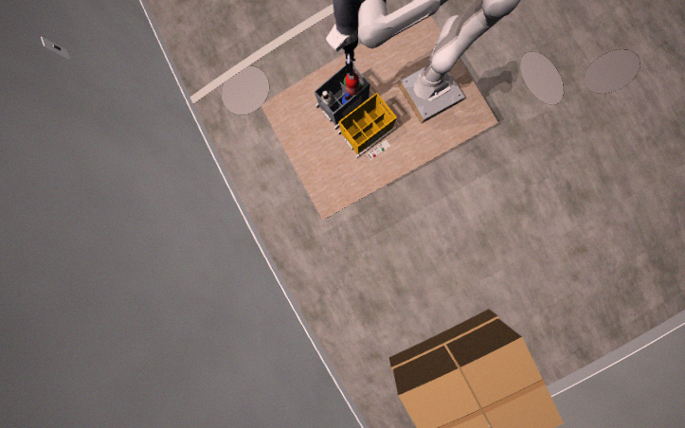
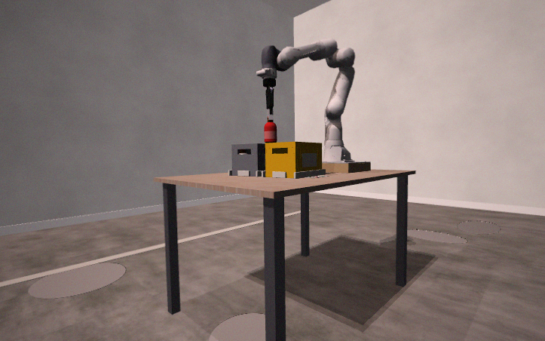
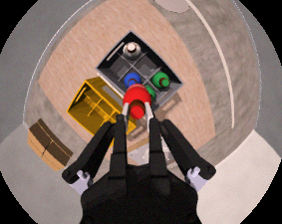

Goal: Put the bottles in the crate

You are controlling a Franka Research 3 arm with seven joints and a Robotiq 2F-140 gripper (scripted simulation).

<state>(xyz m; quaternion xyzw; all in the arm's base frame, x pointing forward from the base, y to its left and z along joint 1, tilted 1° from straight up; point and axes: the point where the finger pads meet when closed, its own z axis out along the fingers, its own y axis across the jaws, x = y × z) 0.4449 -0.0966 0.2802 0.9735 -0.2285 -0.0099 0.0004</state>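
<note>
My gripper is now 80 mm above the red bottle. The rest, counted from my hand: blue bottle 30 mm ahead, 260 mm below; white bottle 150 mm ahead, 60 mm to the right, 260 mm below; grey crate 50 mm ahead, 40 mm to the right, 260 mm below.
</note>
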